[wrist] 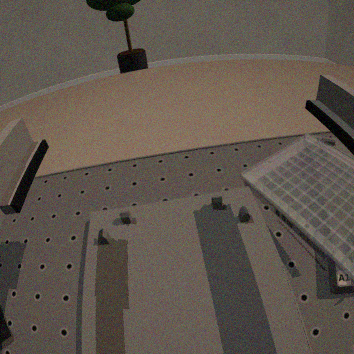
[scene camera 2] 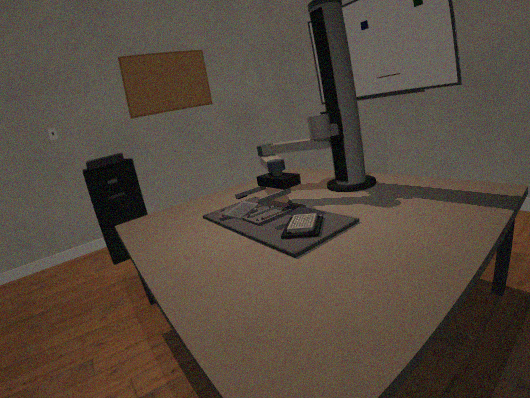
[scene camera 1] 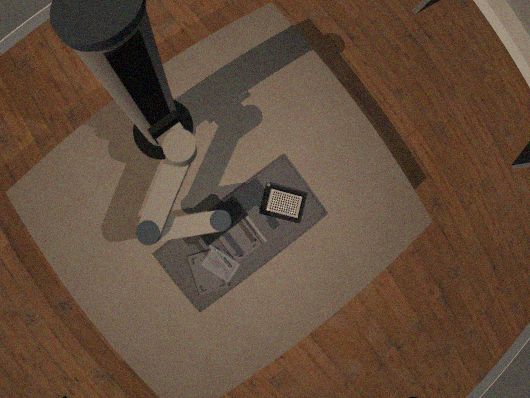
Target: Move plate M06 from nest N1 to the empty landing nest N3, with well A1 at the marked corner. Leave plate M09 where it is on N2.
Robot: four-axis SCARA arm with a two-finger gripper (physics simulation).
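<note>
Clear plate M06 [scene camera 1: 220,264] [scene camera 2: 242,209] [wrist: 310,192] lies askew and seems tilted, partly over the left nest [scene camera 1: 197,279]; its exact support is unclear. The middle nest [scene camera 1: 239,236] [wrist: 160,290] has no plate on it. White plate M09 [scene camera 1: 284,202] [scene camera 2: 302,222] sits in the black nest [scene camera 1: 264,207] [scene camera 2: 319,229] at the right. My gripper [scene camera 1: 239,243] [scene camera 2: 262,194] [wrist: 179,99] is open and empty above the middle nest, fingers wide apart; in the wrist view the plate lies beneath the right finger. An A1 label [wrist: 344,278] shows beside the plate. Nest numbers are unreadable.
The nests stand on a grey perforated board [scene camera 1: 300,177] [scene camera 2: 295,249] [wrist: 45,260] on the tan table [scene camera 1: 320,270] [scene camera 2: 310,300]. The arm's column [scene camera 1: 130,75] [scene camera 2: 345,100] stands behind the board. Arm shadows cross the board and the middle nest.
</note>
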